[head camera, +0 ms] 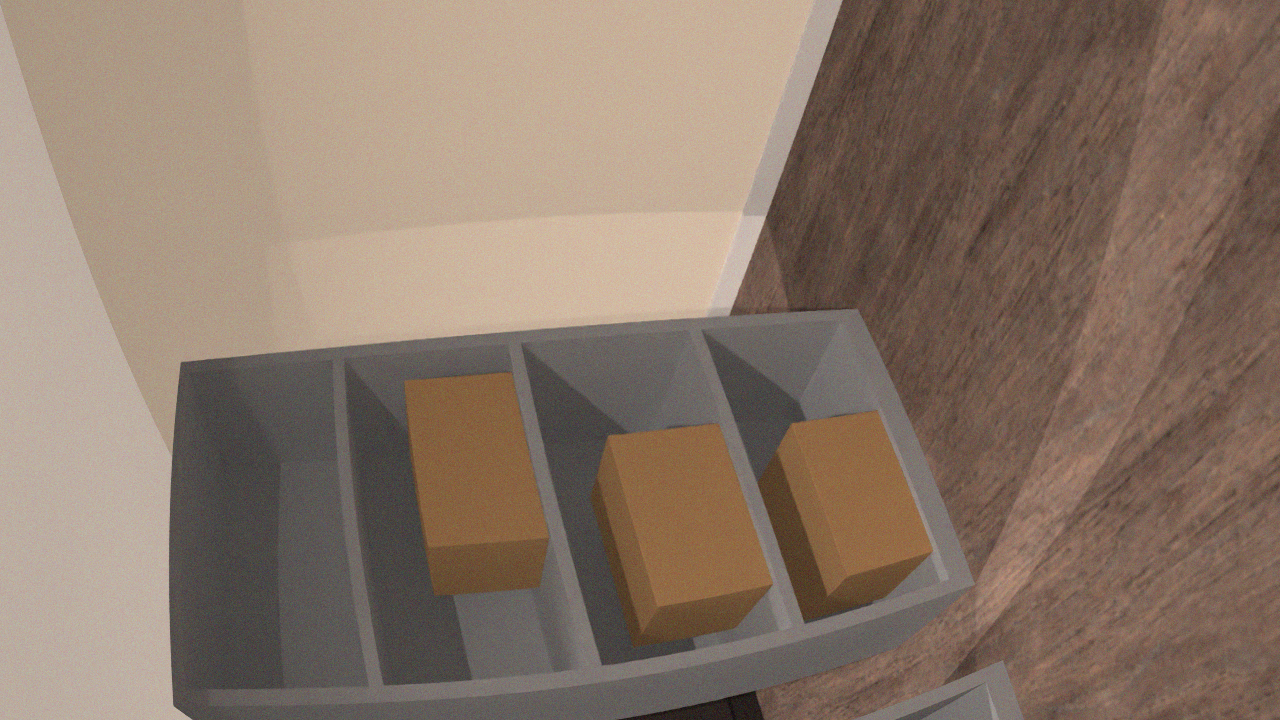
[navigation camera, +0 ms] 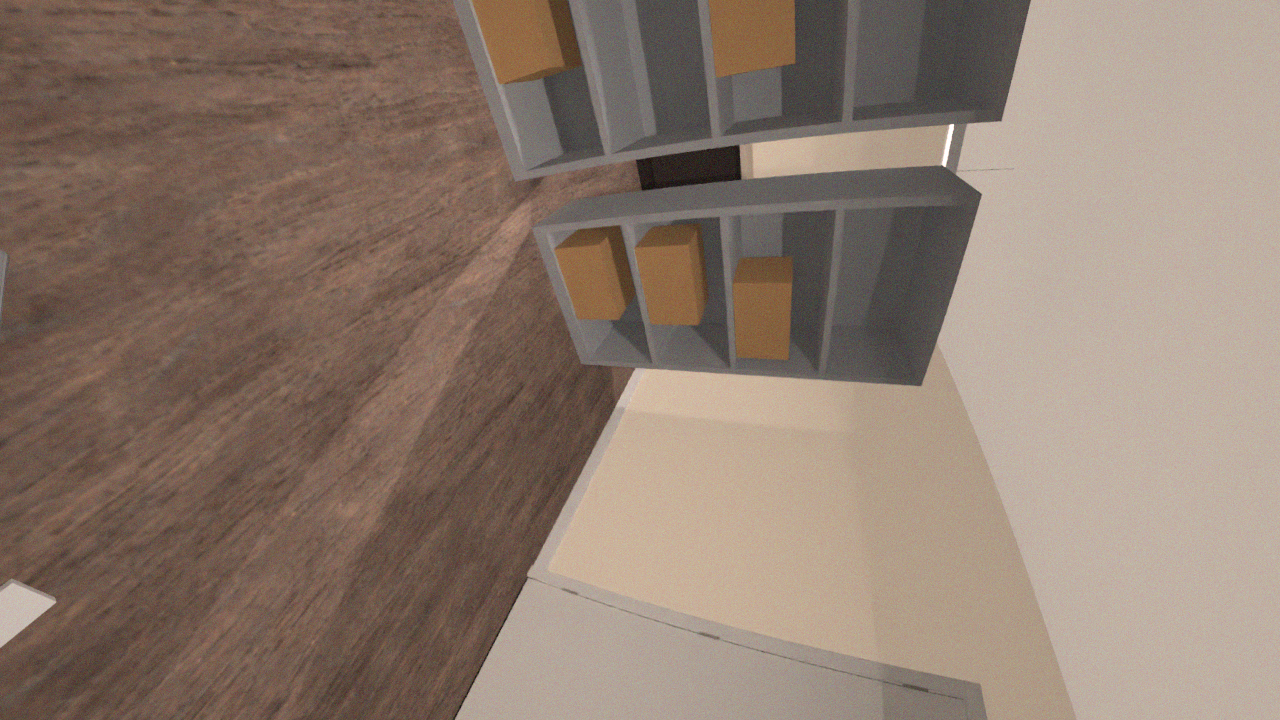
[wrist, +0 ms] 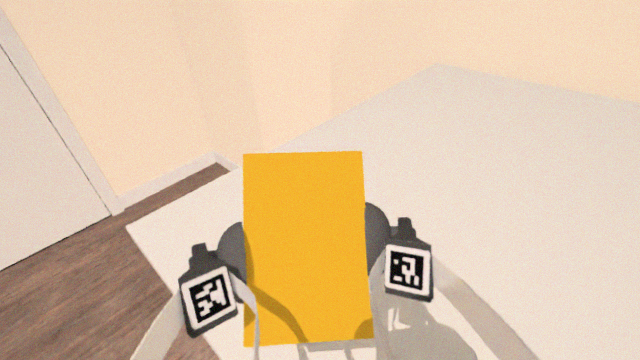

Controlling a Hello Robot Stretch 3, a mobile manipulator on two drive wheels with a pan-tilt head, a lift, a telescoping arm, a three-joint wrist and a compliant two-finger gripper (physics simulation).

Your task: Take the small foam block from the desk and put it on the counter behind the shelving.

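Places are measured from the robot's base along level axes (x ahead, y left, z up), in centimetres.
Pixels of known places: gripper, between the fingertips: [wrist: 305, 237].
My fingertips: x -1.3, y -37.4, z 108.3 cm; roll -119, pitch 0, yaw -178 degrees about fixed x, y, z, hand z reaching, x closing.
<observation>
Behind a point stands the place of what it marks.
The small foam block [wrist: 305, 200] @(x -1.5, y -36.7, z 111.8 cm) is yellow and stands out in the middle of the wrist view. My gripper [wrist: 305, 237] @(x -1.3, y -37.4, z 108.3 cm) is shut on it, with a dark fingertip pressed against each side. Block and gripper are over the pale desk [wrist: 500, 200] @(x -25.6, y -51.8, z 95.1 cm); how high cannot be told. The shelving shows as a grey open unit [head camera: 805, 649] @(x 159.6, y 80.1, z 46.9 cm) [navigation camera: 805, 189] @(x 165.2, y 85.0, z 130.6 cm) with upright dividers. A second grey unit [navigation camera: 984, 62] @(x 137.1, y 113.1, z 187.4 cm) [head camera: 998, 687] @(x 132.2, y 95.8, z 4.4 cm) stands close by it. No counter can be made out in these views. The gripper and the block do not show in the head or navigation views.
Brown boxes [head camera: 675, 519] @(x 177.7, y 46.8, z 70.9 cm) [navigation camera: 671, 277] @(x 174.9, y 50.0, z 69.8 cm) sit in the shelving compartments. Beige walls [head camera: 537, 134] @(x 242.3, y -51.8, z 83.2 cm) [navigation camera: 716, 501] @(x 220.3, y -71.0, z 91.9 cm) and a brown wood floor [head camera: 1029, 223] @(x 131.1, y -14.4, z 0.0 cm) [navigation camera: 313, 358] @(x 59.0, y 1.2, z 0.1 cm) lie around it. A white door [wrist: 40, 165] @(x 117.7, y -158.0, z 42.3 cm) [navigation camera: 671, 662] @(x 154.8, y -125.7, z 88.6 cm) stands in the wall. A dark object [navigation camera: 689, 168] @(x 278.5, y 167.4, z 46.3 cm) shows between the units.
</observation>
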